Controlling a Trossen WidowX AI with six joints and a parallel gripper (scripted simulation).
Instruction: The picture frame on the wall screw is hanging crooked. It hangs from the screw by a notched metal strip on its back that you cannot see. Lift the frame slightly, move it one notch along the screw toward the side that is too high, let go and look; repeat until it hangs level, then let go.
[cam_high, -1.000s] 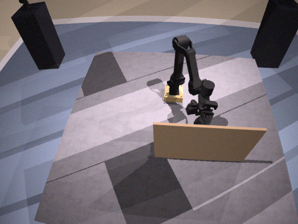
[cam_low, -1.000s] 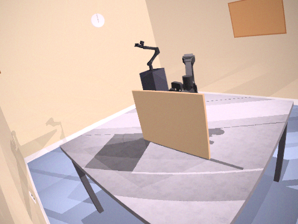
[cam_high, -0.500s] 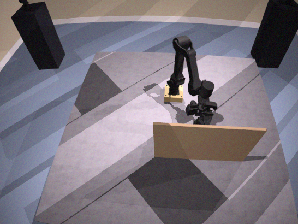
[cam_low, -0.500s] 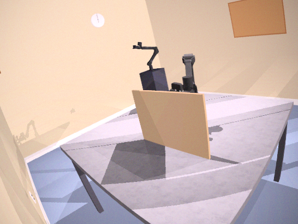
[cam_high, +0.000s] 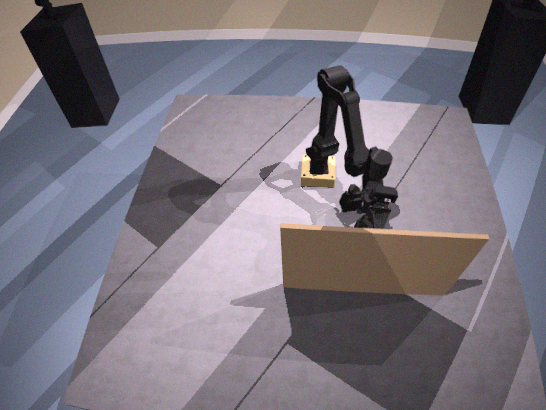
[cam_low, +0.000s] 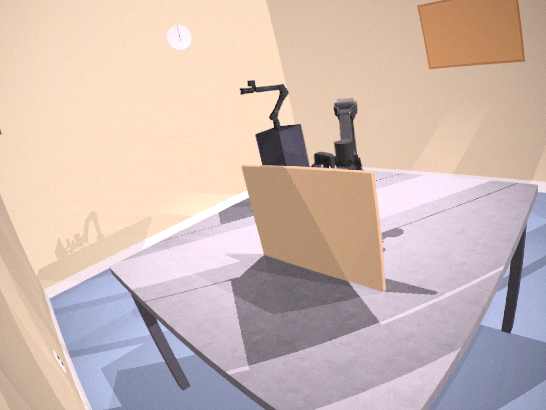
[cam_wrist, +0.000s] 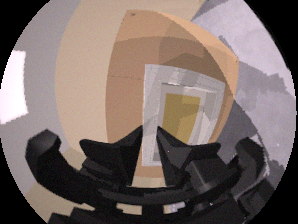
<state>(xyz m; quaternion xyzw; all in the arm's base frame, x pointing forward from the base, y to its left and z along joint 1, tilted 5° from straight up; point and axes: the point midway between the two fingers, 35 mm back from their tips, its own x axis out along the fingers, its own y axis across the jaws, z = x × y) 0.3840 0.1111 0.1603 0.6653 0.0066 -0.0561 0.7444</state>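
My gripper tip is 50 mm above the picture frame, 10 mm to the left of it and 10 mm short of it. The rest, counted from my gripper tip: tan wall panel: 70 mm below, 20 mm ahead, 10 mm to the left.
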